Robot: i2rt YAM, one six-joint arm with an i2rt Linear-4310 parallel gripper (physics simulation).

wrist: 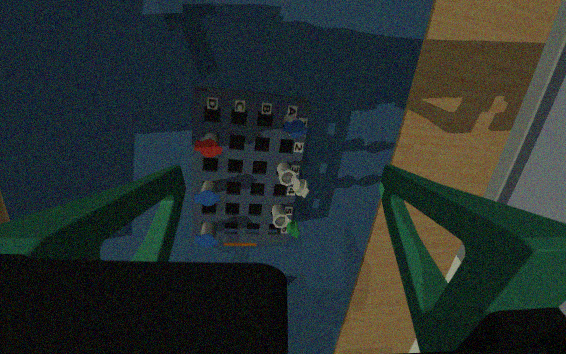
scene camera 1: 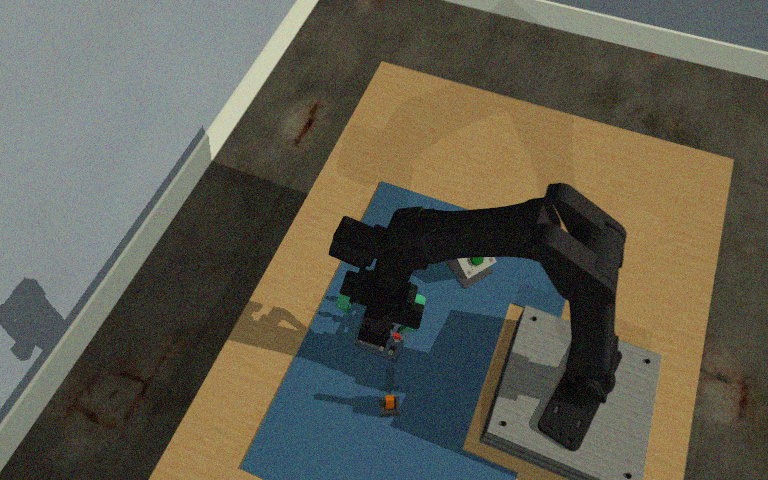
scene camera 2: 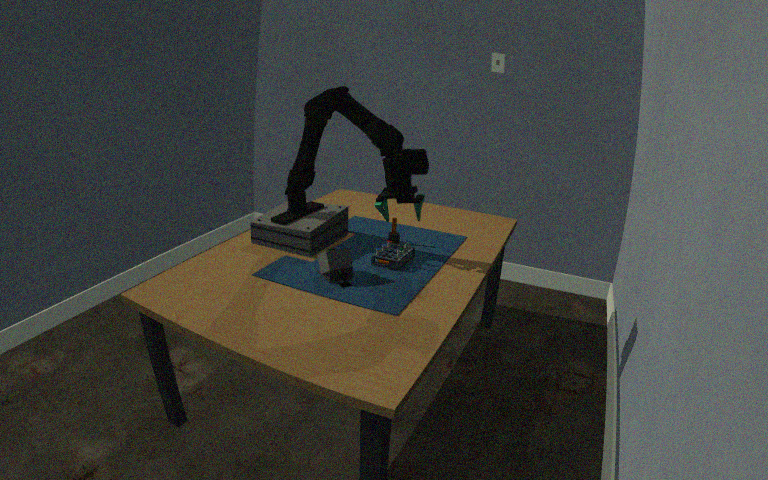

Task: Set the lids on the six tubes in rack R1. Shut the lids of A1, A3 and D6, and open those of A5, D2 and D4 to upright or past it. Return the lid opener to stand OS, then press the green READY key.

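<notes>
My gripper is open and empty, above rack R1. In the wrist view, A3's white tube is open with its white lid beside it. A5's tube is open, its green lid off to the side. A1's blue lid, D2's red lid, D4's blue lid and D6's blue lid look shut over their tubes. The orange-handled lid opener stands upright in its stand. The green READY key shows in scene camera 1.
The READY key's tilted grey box stands on the blue mat, across the rack from the opener. The arm's grey base block stands beside the mat on the wooden table.
</notes>
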